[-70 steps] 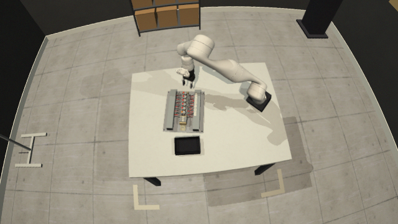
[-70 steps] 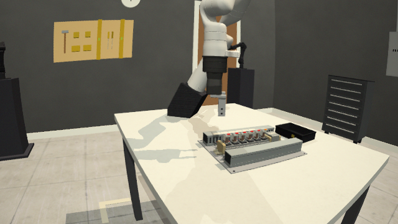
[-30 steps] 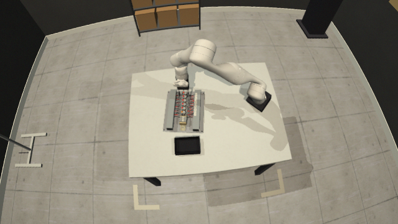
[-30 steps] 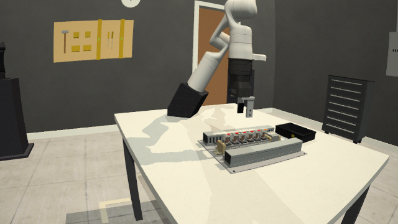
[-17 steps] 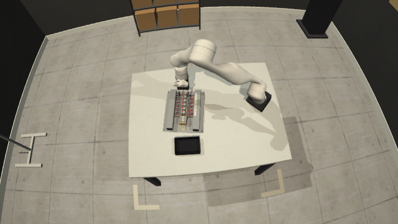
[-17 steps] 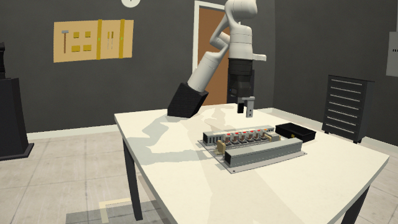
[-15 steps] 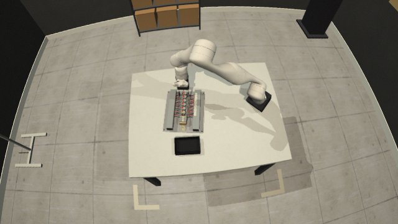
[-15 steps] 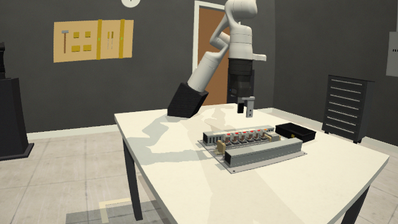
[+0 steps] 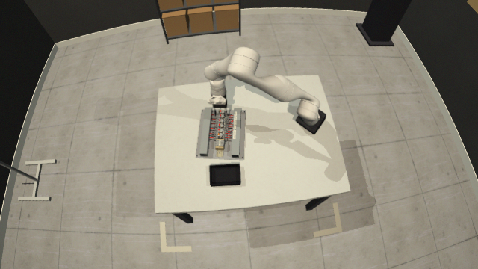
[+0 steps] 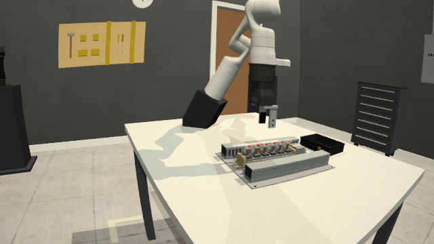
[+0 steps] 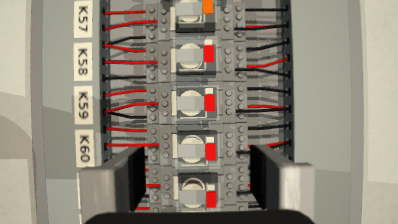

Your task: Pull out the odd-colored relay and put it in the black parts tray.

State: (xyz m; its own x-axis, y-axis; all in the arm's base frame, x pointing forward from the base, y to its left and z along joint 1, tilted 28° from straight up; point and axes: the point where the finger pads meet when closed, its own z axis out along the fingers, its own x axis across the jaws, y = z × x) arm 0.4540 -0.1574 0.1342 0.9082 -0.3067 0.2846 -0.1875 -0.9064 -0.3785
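Right now my hand is 20 mm short of the clear relay, 90 mm to the right of it and 90 mm above it. Also, from my hand: black parts tray (30 mm ahead, 310 mm to the left, 130 mm below); relay panel (10 mm ahead, 50 mm to the left, 120 mm below).
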